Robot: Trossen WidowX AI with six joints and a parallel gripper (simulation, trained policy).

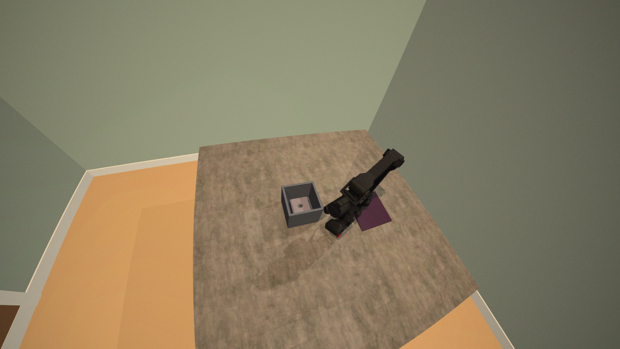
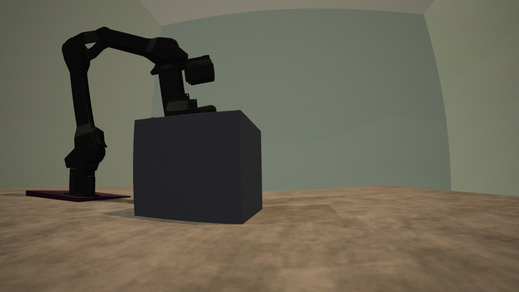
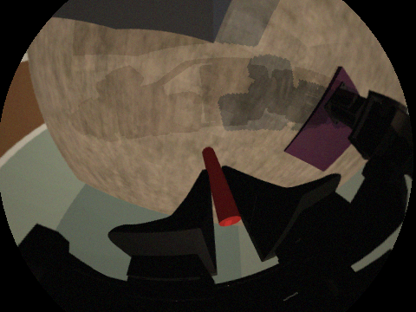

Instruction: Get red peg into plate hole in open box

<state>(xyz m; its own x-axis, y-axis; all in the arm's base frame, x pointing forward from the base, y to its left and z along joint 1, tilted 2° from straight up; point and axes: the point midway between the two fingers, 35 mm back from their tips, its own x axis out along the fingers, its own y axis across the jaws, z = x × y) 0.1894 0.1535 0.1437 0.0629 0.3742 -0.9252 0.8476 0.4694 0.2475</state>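
My gripper tip is 140 mm short of the pale plate, 180 mm to the left of it and 70 mm above it. The rest, counted from my gripper tip: red peg: 10 mm above.
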